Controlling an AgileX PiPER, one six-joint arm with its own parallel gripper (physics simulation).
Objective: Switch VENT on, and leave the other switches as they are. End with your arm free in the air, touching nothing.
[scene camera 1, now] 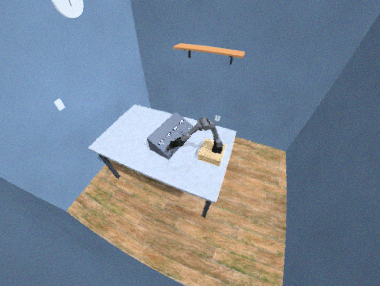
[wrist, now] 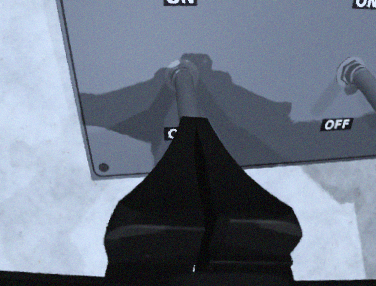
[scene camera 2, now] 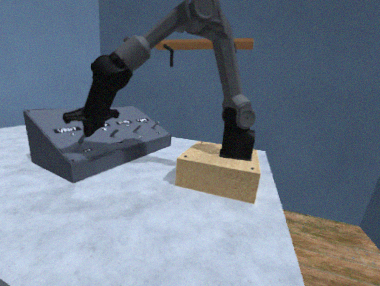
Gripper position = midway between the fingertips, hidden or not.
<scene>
I see my gripper (scene camera 2: 86, 134) and a vent lever (wrist: 187, 104).
My gripper also shows in the wrist view (wrist: 192, 133).
</scene>
